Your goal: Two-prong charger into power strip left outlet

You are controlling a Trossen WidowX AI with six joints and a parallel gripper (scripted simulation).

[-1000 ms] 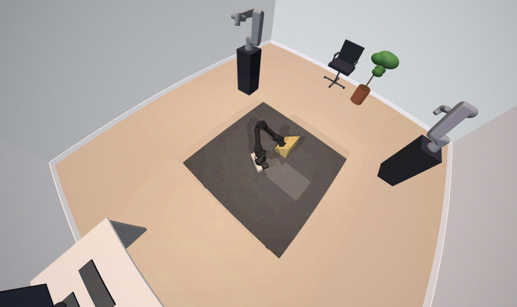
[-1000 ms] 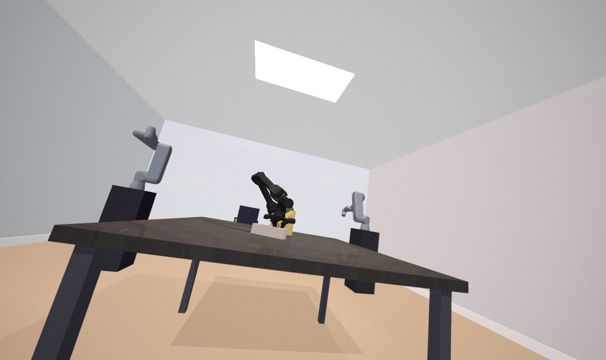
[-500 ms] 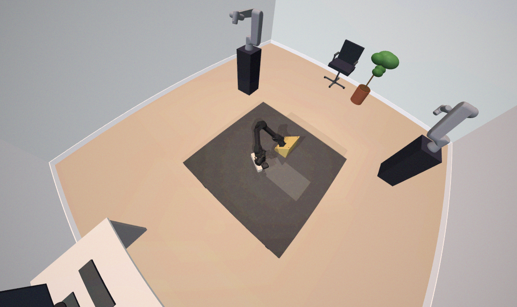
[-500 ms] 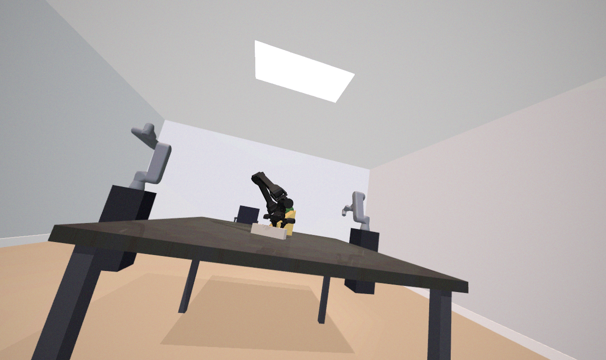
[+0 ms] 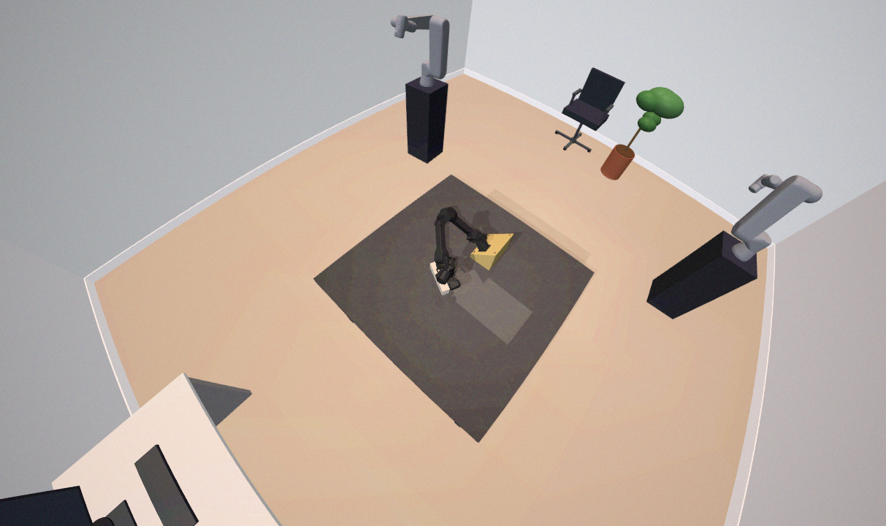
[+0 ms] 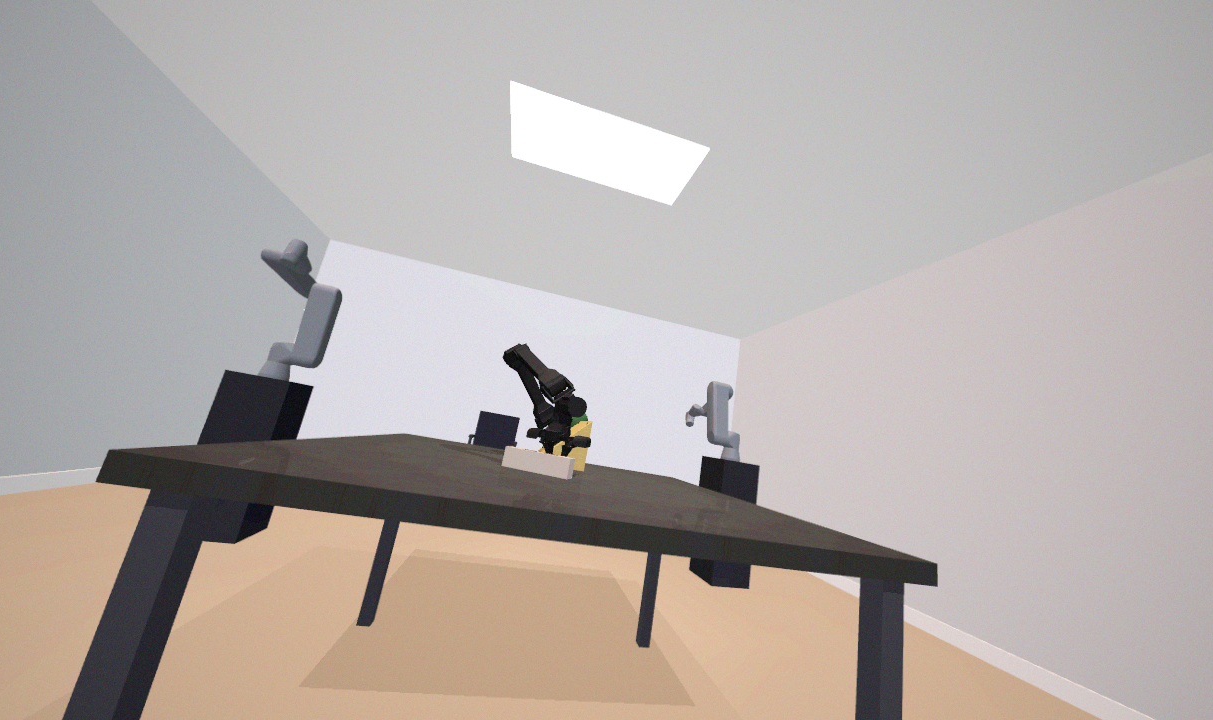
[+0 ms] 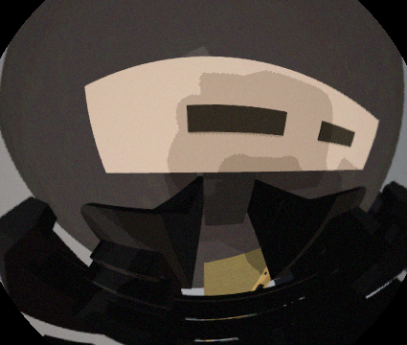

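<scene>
Right now my gripper tip is 2 cm short of the dark charger, 1 cm to the left of it and 1 cm below it.
</scene>
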